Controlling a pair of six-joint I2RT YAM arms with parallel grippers.
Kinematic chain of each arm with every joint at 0, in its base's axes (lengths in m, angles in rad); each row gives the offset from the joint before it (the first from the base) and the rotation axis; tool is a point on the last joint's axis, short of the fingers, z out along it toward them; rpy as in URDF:
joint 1: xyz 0 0 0.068 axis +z
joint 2: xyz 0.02 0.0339 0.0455 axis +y
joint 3: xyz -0.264 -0.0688 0 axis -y
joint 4: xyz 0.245 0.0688 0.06 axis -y
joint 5: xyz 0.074 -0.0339 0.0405 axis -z
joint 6: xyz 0.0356 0 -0.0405 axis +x
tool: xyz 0 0 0 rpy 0 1.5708 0
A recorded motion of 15 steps. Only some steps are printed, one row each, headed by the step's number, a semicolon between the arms.
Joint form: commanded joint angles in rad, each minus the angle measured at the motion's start. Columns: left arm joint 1, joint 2, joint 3, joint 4, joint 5, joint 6; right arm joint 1, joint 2, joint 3, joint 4, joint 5, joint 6.
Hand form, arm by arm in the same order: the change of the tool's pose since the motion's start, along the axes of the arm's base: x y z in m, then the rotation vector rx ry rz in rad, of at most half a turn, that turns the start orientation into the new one. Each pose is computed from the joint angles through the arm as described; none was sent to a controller.
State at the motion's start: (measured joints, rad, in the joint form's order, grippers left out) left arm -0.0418 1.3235 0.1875 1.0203 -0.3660 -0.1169; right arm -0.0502 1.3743 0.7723 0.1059 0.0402 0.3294
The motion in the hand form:
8: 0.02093 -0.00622 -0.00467 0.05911 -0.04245 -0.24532; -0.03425 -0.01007 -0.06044 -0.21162 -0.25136 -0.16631
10: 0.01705 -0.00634 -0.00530 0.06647 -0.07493 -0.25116; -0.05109 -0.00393 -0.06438 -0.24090 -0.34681 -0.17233
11: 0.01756 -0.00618 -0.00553 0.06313 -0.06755 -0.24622; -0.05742 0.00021 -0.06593 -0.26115 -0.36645 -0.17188
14: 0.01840 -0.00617 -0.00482 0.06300 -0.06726 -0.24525; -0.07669 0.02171 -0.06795 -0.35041 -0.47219 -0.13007
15: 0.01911 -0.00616 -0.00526 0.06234 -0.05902 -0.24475; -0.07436 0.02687 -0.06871 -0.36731 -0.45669 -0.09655
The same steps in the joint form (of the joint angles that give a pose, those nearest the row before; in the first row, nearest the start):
8: 0.0141 0.1718 0.0451 0.1875 0.2535 0.0846; -0.0167 0.0691 -0.3749 0.7279 0.2084 -0.1331
10: 0.0142 0.1857 0.0236 0.2562 0.2601 0.0893; 0.0074 0.0604 -0.4713 0.9177 0.2377 -0.1615
11: 0.0141 0.1833 0.0266 0.2430 0.2550 0.0864; 0.0264 0.0541 -0.5030 0.9673 0.2597 -0.1814
14: 0.0141 0.1814 0.0308 0.2366 0.2541 0.0862; 0.1312 0.0719 -0.6003 1.2087 0.3311 -0.2932
15: 0.0142 0.1812 0.0343 0.2247 0.2533 0.0863; 0.1525 0.0759 -0.5900 1.1865 0.3266 -0.3148

